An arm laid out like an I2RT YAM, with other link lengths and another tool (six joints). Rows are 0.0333 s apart.
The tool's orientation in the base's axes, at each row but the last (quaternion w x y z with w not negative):
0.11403, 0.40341, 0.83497, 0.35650
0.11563, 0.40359, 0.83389, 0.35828
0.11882, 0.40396, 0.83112, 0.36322
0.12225, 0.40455, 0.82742, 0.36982
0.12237, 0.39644, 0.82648, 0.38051
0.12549, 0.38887, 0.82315, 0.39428
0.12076, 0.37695, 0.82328, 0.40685
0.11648, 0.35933, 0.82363, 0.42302
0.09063, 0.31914, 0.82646, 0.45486
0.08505, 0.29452, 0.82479, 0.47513
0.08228, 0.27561, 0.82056, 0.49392
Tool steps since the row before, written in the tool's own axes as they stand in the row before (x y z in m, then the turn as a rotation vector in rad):
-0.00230, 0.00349, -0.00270, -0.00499, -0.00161, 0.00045
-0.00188, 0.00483, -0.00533, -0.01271, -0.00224, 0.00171
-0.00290, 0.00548, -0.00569, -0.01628, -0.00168, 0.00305
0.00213, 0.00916, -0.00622, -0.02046, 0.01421, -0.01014
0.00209, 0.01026, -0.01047, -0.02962, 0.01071, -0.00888
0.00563, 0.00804, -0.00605, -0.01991, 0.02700, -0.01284
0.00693, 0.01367, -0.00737, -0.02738, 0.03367, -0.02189
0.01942, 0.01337, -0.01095, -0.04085, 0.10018, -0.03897
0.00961, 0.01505, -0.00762, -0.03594, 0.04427, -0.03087
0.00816, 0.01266, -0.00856, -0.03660, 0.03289, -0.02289
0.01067, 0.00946, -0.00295, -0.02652, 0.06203, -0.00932
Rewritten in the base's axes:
0.00227, -0.00163, 0.00412, 0.00250, -0.00422, -0.00192
0.00150, -0.00209, 0.00697, 0.00773, -0.00968, -0.00400
0.00228, -0.00284, 0.00758, 0.01102, -0.01148, -0.00490
0.00082, 0.00208, 0.01105, 0.01629, -0.01508, 0.01518
-0.00088, 0.00006, 0.01478, 0.02097, -0.02265, 0.01087
-0.00250, 0.00393, 0.01055, 0.02128, -0.01136, 0.02661
-0.00134, 0.00598, 0.01587, 0.02532, -0.01940, 0.03667
-0.01271, 0.01183, 0.01935, 0.05929, -0.01364, 0.09758
-0.00415, 0.00633, 0.01788, 0.03414, -0.02641, 0.04838
-0.00510, 0.00309, 0.01627, 0.03342, -0.02520, 0.03454
-0.00660, 0.00684, 0.01103, 0.04135, 0.00106, 0.05410

